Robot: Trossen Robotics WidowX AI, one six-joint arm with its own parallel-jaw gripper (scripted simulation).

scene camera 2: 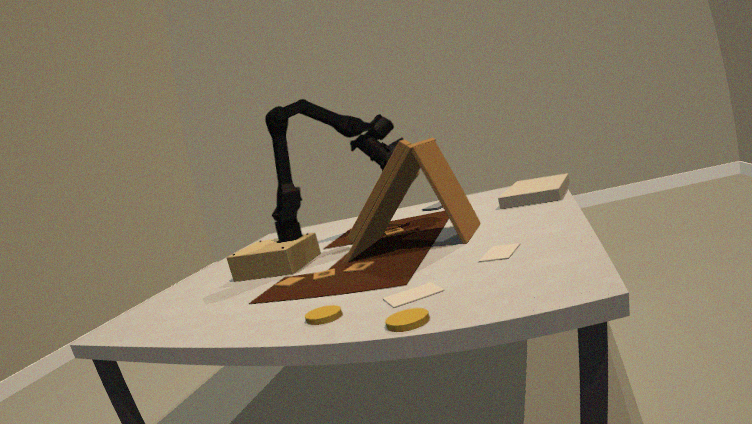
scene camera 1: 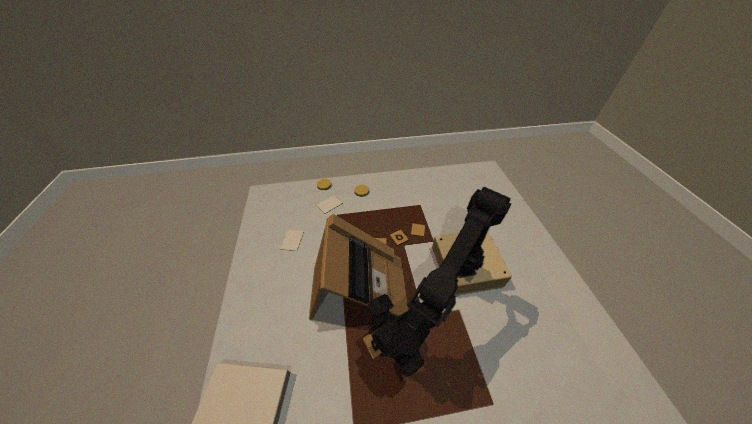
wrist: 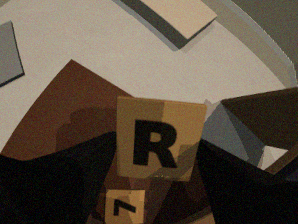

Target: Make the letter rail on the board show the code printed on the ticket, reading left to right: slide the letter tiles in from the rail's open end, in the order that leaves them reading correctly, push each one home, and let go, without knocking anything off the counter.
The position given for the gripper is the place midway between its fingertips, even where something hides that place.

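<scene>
A wooden a-frame board (scene camera 2: 401, 169), which scene camera 1 shows too (scene camera 1: 346, 256), shares the scene with a flat beige box (scene camera 2: 540, 190). There is also a brown mat (scene camera 1: 451, 378), visible as the mat (scene camera 2: 397, 256) and the mat (wrist: 78, 105) in those views. The robot's gripper (scene camera 1: 375, 343) appears in the wrist view (wrist: 157, 142) as well.
</scene>
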